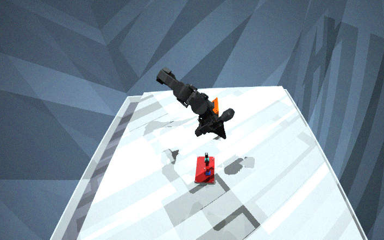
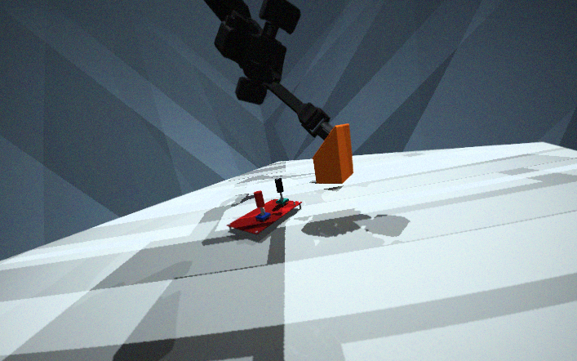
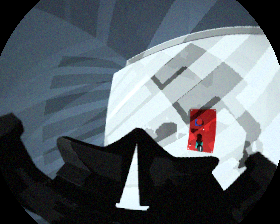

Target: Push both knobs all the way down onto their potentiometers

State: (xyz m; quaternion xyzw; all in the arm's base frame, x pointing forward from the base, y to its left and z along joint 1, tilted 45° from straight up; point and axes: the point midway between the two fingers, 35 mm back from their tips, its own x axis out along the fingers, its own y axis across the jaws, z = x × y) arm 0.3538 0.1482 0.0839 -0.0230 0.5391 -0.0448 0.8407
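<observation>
Right now the teal potentiometer is 22 cm below my gripper tip, 9 cm to the right of it and 6 cm behind it. The rest, counted from my gripper tip: blue potentiometer 23 cm below, 8 cm to the right, 3 cm ahead.
</observation>
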